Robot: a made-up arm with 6 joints.
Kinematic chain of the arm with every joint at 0, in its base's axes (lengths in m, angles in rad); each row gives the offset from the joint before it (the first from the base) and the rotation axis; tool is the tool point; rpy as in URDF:
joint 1: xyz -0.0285 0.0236 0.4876 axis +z
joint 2: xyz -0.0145 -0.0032 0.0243 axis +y
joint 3: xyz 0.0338 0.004 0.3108 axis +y
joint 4: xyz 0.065 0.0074 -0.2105 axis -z
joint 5: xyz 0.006 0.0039 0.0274 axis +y
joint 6: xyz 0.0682 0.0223 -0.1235 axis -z
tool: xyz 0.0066 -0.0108 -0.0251 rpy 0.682 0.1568 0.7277
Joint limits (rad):
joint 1: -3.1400..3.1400
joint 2: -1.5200..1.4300
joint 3: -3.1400..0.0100
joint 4: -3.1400..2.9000
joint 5: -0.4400..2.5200
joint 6: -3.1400..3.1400
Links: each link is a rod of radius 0.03 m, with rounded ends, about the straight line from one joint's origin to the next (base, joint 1, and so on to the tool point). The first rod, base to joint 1, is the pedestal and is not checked.
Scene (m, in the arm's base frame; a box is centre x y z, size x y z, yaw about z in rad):
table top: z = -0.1
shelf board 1: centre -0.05 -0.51 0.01 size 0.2 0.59 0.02 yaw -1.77
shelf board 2: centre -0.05 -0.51 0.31 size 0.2 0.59 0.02 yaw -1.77
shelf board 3: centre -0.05 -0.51 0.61 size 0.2 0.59 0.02 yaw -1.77
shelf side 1: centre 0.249 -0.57 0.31 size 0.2 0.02 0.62 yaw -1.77
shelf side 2: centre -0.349 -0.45 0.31 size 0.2 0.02 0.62 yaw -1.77
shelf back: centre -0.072 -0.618 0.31 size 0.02 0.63 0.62 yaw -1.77
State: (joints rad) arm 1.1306 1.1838 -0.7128 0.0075 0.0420 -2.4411
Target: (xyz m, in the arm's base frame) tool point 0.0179 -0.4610 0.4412
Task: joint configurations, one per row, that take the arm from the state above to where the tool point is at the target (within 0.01 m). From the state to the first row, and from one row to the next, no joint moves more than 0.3 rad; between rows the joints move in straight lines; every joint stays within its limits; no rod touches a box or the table.
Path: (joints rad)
1: 0.8500 1.1471 -0.7490 0.0779 -0.0092 -2.4350
2: 0.5695 1.1104 -0.7853 0.1484 -0.0604 -2.4289
3: 0.2889 1.0737 -0.8215 0.2188 -0.1116 -2.4227
4: 0.0084 1.0370 -0.8577 0.2893 -0.1628 -2.4166
5: -0.2722 1.0003 -0.8940 0.3597 -0.2140 -2.4105
6: -0.5528 0.9636 -0.9302 0.4302 -0.2652 -2.4044
7: -0.8333 0.9270 -0.9664 0.5006 -0.3164 -2.3982
8: -1.1139 0.8903 -1.0027 0.5710 -0.3676 -2.3921
9: -1.3944 0.8536 -1.0389 0.6415 -0.4188 -2.3860

